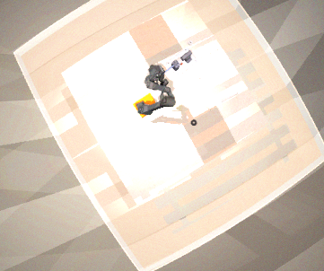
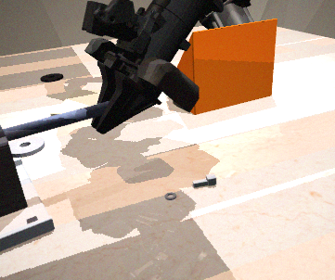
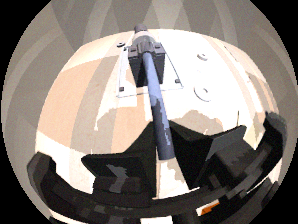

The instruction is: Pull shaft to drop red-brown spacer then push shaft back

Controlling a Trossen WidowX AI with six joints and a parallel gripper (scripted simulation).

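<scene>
Right now the blue-grey shaft is 60 mm ahead of my gripper tip, 20 mm to the left of it and 20 mm above it. From my gripper tip the other things lie so: red-brown spacer 170 mm ahead, 40 mm to the left, 30 mm below; then small grey bolt 110 mm behind, 80 mm to the left, 50 mm below; then pale washer 100 mm ahead, 100 mm to the right, 50 mm below.
</scene>
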